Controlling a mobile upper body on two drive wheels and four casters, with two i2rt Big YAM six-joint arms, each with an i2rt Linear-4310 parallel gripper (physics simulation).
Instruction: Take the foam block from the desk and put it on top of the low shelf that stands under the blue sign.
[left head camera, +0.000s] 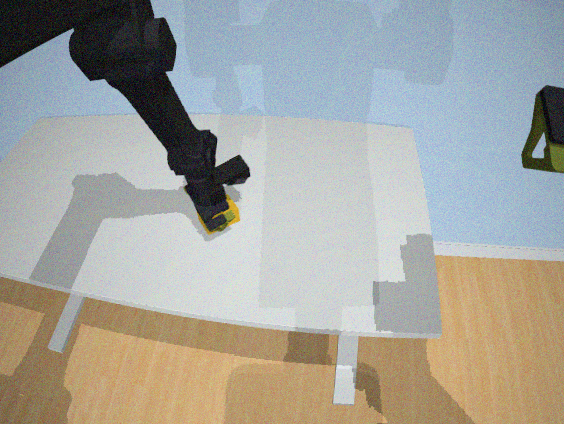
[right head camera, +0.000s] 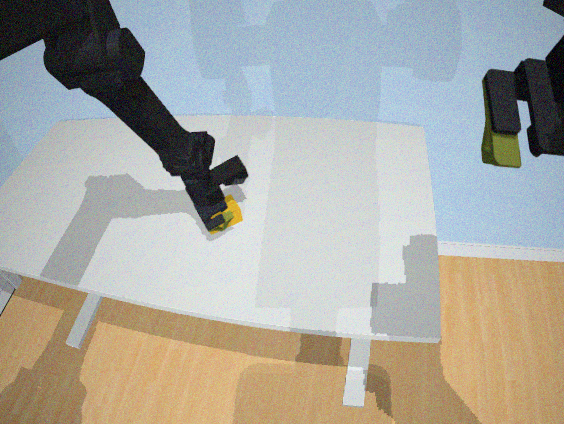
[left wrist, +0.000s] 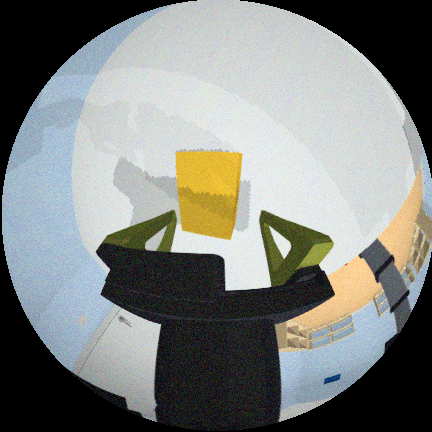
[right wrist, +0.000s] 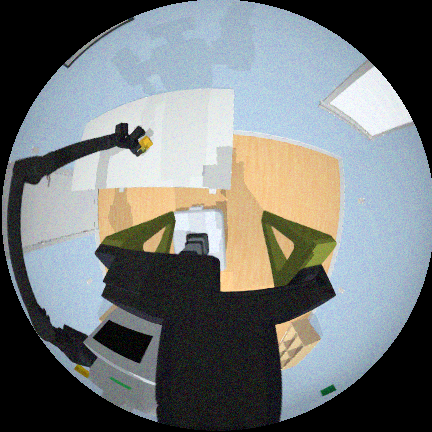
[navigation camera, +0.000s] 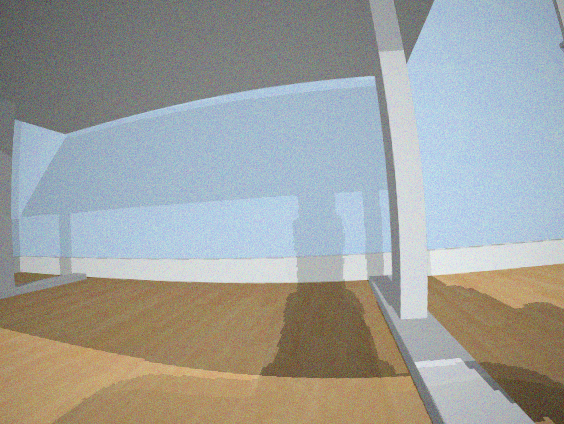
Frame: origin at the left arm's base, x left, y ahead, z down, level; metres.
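Seen in the pictures: left gripper, fingertip midpoint: (left head camera: 213, 215) (right head camera: 215, 215) (left wrist: 217, 214) (right wrist: 141, 145); right gripper, fingertip midpoint: (left head camera: 562, 165) (right head camera: 531, 159) (right wrist: 217, 215).
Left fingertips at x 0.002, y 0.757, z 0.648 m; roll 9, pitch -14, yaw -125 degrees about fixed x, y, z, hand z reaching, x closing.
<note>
A point is followed by its place in that frame.
The yellow foam block (left head camera: 234, 211) {z 0.649, x -0.050, y 0.771 m} (right head camera: 236, 211) {z 0.650, x -0.050, y 0.771 m} (left wrist: 210, 172) {z 0.645, x -0.031, y 0.787 m} (right wrist: 146, 143) {z 0.649, x -0.037, y 0.764 m} lies on the pale desk (left head camera: 320, 200) {z 0.690, x -0.265, y 0.847 m} (right head camera: 320, 200) {z 0.690, x -0.255, y 0.847 m} (left wrist: 300, 125) {z 0.690, x -0.132, y 0.746 m} (right wrist: 190, 125) {z 0.690, x -0.308, y 0.862 m}. My left gripper (left head camera: 220, 223) {z 0.648, x 0.002, y 0.757 m} (right head camera: 220, 221) {z 0.648, x 0.002, y 0.757 m} (left wrist: 217, 214) {z 0.648, x 0.002, y 0.757 m} is open and empty, close above the block, which it partly hides in the head views. In the left wrist view the block lies ahead of the gap between the fingertips. My right gripper (right wrist: 217, 215) {z 0.133, x -0.452, y 0.345 m} is open and empty, off to the right of the desk. The blue sign (left wrist: 332, 379) shows low in the left wrist view, with tan shelving (left wrist: 299, 344) {z 0.952, x 1.547, y -2.482 m} near it.
Desk legs (left head camera: 345, 370) (right head camera: 356, 372) (navigation camera: 412, 200) {z 1.172, x -0.422, y 0.795 m} stand on the wood floor (left head camera: 150, 380) {z 1.410, x 0.371, y 0.563 m} (navigation camera: 150, 320) {z 1.410, x 0.133, y 0.887 m}. A blue wall is behind the desk. In the right wrist view, a green sign (right wrist: 328, 390) and a yellow sign (right wrist: 82, 371) show near the bottom, with a tan shelf at lower right.
</note>
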